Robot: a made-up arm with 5 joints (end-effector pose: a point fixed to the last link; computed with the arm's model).
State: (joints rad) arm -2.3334 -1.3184 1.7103 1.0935 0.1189
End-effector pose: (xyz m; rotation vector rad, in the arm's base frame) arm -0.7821 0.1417 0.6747 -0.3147 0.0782 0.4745
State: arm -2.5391 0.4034 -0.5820 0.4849 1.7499
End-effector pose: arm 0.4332 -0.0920 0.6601 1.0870 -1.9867 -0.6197
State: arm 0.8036 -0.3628 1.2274 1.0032 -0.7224
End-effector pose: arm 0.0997 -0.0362 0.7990 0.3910 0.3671 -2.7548
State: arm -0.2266 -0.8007 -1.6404 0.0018 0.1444
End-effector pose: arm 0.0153 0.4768 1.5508 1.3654 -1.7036 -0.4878
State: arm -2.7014 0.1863 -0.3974 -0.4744 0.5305
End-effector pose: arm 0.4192 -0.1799 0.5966 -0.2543 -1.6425 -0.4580
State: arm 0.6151 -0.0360 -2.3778 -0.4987 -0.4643
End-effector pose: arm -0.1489 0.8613 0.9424 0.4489 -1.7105 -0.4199
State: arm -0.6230 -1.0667 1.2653 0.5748 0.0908
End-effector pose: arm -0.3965 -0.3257 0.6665 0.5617 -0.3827 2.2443
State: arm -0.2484 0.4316 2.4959 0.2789 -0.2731
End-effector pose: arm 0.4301 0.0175 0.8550 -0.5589 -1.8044 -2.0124
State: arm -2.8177 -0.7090 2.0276 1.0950 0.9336
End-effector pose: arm -0.7319 0.3592 1.0473 1.0672 0.4561 0.0022
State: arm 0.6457 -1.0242 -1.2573 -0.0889 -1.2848
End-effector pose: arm -0.3754 0.2622 1.3673 0.9271 -0.5498 -0.0777
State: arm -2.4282 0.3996 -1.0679 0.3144 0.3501
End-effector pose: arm 0.4769 -0.3723 0.3640 -0.2310 -1.0993 -1.3656
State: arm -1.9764 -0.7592 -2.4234 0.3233 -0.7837
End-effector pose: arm -0.0471 -0.5311 1.3685 -0.0132 1.0724 2.7776
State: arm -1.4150 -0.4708 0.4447 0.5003 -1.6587
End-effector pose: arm -0.2539 0.0836 0.7768 -0.9578 -0.5858 0.1591
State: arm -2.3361 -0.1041 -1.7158 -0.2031 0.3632
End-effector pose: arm 0.3643 -0.6882 0.9691 -1.2951 -1.8183 -1.1151
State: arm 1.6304 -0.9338 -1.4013 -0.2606 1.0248
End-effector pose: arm -0.5201 -0.1558 1.6098 -2.9000 -0.0942 -0.1614
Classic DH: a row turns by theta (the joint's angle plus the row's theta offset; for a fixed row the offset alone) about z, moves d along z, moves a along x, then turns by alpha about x. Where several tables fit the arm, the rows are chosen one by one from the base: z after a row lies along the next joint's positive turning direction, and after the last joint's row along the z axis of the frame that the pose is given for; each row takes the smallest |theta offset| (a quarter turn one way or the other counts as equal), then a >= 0, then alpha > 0; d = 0 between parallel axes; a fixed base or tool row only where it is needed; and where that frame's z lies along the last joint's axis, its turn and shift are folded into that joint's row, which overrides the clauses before.
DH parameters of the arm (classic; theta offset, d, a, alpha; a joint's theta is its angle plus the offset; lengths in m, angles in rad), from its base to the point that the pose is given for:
base (fixed): -0.1651 0 -0.2007 0
joint 1: -1.4056 0.671 0.172 1.5708
joint 2: 0.0722 -0.1979 -0.4682 -1.2615
joint 3: 0 0.1212 0.0775 1.2615
joint 4: 0.6867 0.4406 0.0614 -1.8858
joint 5: -0.9711 -0.0955 0.0264 -1.5809
tool (fixed): -1.3143 -0.1876 0 0

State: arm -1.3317 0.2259 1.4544 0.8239 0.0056
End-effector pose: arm -0.3778 -0.1960 0.9290 0.7067 0.9906 1.2817
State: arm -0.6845 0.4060 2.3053 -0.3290 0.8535
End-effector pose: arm 0.3557 -0.2443 1.0291 -1.9062 -2.1297 -0.5635
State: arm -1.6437 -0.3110 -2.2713 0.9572 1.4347
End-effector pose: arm 0.4001 -0.3179 1.4106 -0.4990 3.0095 0.7409
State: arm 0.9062 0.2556 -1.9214 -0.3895 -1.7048
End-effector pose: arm -0.5620 0.6005 0.4942 -0.2256 -1.2621 -0.3314
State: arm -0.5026 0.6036 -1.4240 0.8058 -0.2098
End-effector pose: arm 0.0812 0.6660 0.1311 -0.0696 -0.3402 -0.1966
